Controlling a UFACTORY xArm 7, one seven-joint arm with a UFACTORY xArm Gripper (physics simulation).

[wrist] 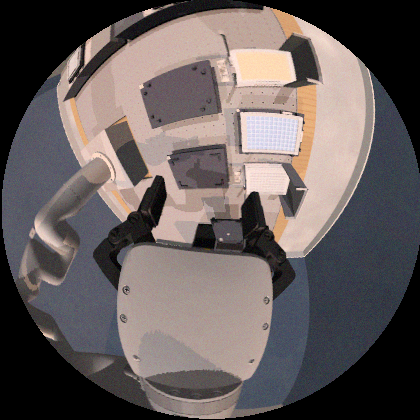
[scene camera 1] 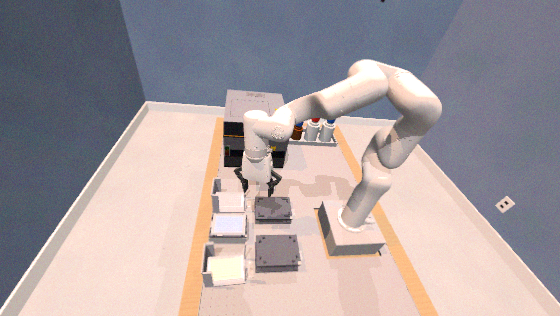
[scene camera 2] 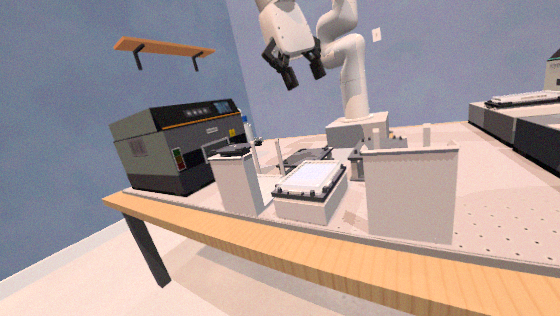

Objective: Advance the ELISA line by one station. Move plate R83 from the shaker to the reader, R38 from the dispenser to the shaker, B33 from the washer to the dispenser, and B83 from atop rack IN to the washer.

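My gripper is open and empty, high above the bench. A bluish clear plate sits on a raised nest between two walled racks. One rack holds a yellow-topped plate; the other holds a white ribbed item. A grey instrument has a dark carrier extended. A white plate lies on an instrument at far right in scene camera 2. Plate labels are unreadable; which plate is which cannot be told.
Two dark flat platforms, the smaller and the larger, stand beside the racks. Bottles stand near the grey instrument. The arm's base block stands across the bench. Upright rack walls and slim posts rise nearby.
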